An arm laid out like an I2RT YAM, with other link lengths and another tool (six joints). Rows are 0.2 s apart.
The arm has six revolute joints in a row. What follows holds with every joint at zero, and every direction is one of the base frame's. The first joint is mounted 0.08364 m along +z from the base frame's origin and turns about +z. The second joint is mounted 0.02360 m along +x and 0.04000 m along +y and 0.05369 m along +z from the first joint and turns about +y. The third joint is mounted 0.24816 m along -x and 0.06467 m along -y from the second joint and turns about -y. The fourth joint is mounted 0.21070 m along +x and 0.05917 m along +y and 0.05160 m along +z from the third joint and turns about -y. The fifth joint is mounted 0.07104 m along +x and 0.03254 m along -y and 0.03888 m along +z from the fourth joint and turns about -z. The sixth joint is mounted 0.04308 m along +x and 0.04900 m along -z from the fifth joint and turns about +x. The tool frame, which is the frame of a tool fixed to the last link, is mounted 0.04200 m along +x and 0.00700 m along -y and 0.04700 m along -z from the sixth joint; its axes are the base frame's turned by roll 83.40, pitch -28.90 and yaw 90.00 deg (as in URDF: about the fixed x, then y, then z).
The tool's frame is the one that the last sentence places.
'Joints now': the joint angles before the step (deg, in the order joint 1, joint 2, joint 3, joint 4, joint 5, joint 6). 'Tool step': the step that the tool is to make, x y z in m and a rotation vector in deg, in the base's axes. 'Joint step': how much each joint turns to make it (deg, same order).
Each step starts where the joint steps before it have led.
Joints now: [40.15 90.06 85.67 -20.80 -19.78 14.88]
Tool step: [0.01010 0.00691 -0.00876 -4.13 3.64 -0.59]
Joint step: [0.07 5.54 6.35 -6.40 0.96 -0.43]
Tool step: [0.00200 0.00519 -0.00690 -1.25 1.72 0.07]
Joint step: [0.42 2.13 1.48 -1.36 0.21 0.34]
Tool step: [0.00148 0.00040 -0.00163 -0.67 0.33 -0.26]
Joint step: [-0.01 0.66 0.69 -0.75 0.37 -0.11]
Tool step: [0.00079 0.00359 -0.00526 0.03 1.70 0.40]
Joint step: [0.05 1.25 0.38 -0.15 -0.92 0.78]
